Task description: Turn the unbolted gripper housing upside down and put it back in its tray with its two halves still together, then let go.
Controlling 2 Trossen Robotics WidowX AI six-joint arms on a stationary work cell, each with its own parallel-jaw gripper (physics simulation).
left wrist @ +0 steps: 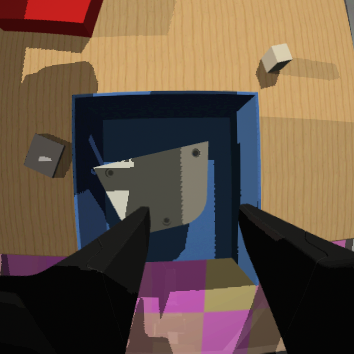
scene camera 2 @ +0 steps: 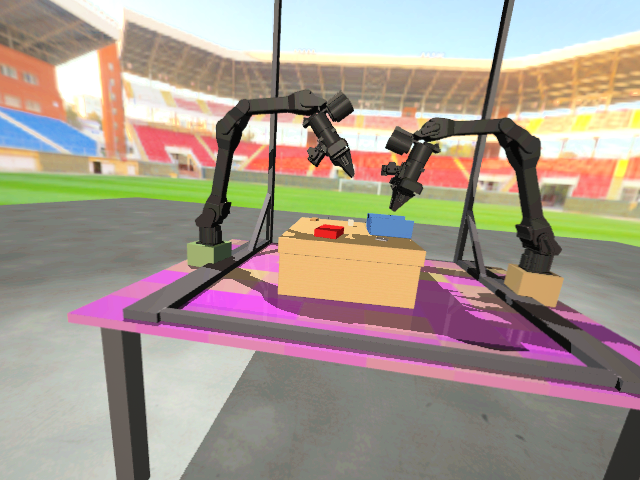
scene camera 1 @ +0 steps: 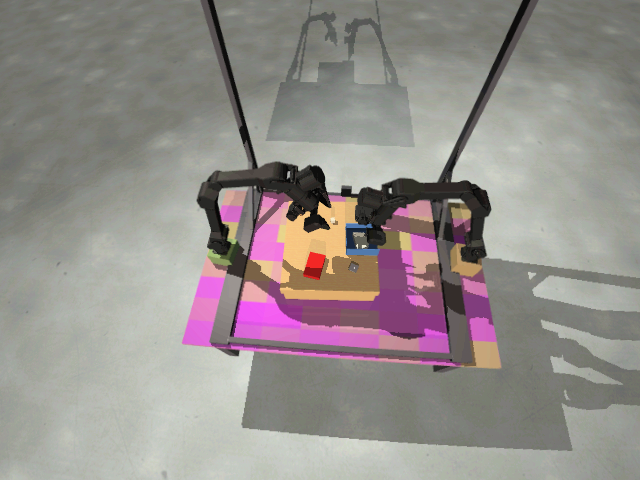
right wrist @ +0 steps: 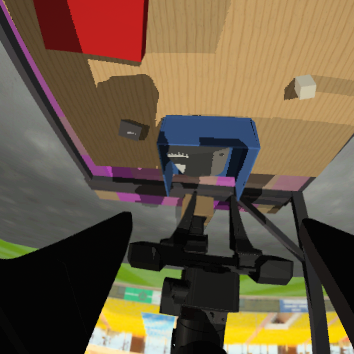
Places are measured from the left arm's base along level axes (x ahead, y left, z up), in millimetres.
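Where they show: left gripper, fingertip midpoint: [left wrist: 194, 213] [scene camera 2: 391, 210] [scene camera 1: 364, 230] [right wrist: 213, 192]; right gripper, fingertip midpoint: [scene camera 2: 353, 176] [scene camera 1: 330, 218] [right wrist: 217, 223]; left arm's base at its link origin: [scene camera 2: 534, 270] [scene camera 1: 469, 255] [right wrist: 195, 218]; right arm's base at its link origin: [scene camera 2: 210, 242] [scene camera 1: 221, 247].
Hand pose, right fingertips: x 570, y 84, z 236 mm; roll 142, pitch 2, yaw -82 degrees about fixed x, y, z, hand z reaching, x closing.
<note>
Things, the pixels of their top centre, and the offset from my right fingertips.
- gripper housing at its top centre: [left wrist: 158, 191] [right wrist: 200, 166] [scene camera 1: 361, 239] 122 mm back, 12 mm right, 128 mm down
- blue tray at its top centre: [left wrist: 168, 195] [right wrist: 204, 176] [scene camera 2: 389, 216] [scene camera 1: 362, 236] 122 mm back, 18 mm right, 112 mm down
- wooden box at its top centre: [left wrist: 164, 51] [right wrist: 211, 68] [scene camera 2: 348, 230] [scene camera 1: 330, 242] 4 mm back, 2 mm left, 165 mm down
- red block at its top centre: [right wrist: 86, 20] [scene camera 2: 330, 227] [scene camera 1: 314, 264] 35 mm ahead, 116 mm left, 145 mm down
- small dark grey cube at its top centre: [left wrist: 42, 154] [right wrist: 129, 131] [scene camera 1: 353, 267] 109 mm back, 94 mm left, 162 mm down
- small cream cube at its top centre: [left wrist: 281, 52] [right wrist: 307, 91] [scene camera 1: 332, 219] 4 mm ahead, 95 mm right, 145 mm down
The gripper housing [left wrist: 161, 186] [right wrist: 200, 161] [scene camera 1: 360, 236] lies inside the blue tray [left wrist: 247, 147] [right wrist: 207, 126] [scene camera 1: 361, 251] [scene camera 2: 390, 226]. Its grey face with three screw holes points up, and a cream part shows at its left edge. My left gripper [left wrist: 194, 213] [scene camera 1: 375, 235] [scene camera 2: 396, 205] [right wrist: 213, 192] hangs above the tray's near side, open and empty, clear of the housing. My right gripper [right wrist: 217, 223] [scene camera 1: 309, 216] [scene camera 2: 349, 171] is wide open and empty, raised over the back of the wooden box [scene camera 2: 347, 276] [scene camera 1: 304, 238].
On the box top lie a red block [scene camera 1: 314, 265] [scene camera 2: 329, 230] [left wrist: 53, 14] [right wrist: 98, 28], a small dark grey cube [scene camera 1: 353, 267] [left wrist: 43, 159] [right wrist: 130, 130] and a small cream cube [scene camera 1: 333, 220] [left wrist: 277, 57] [right wrist: 305, 86]. The tray stands at the box's edge.
</note>
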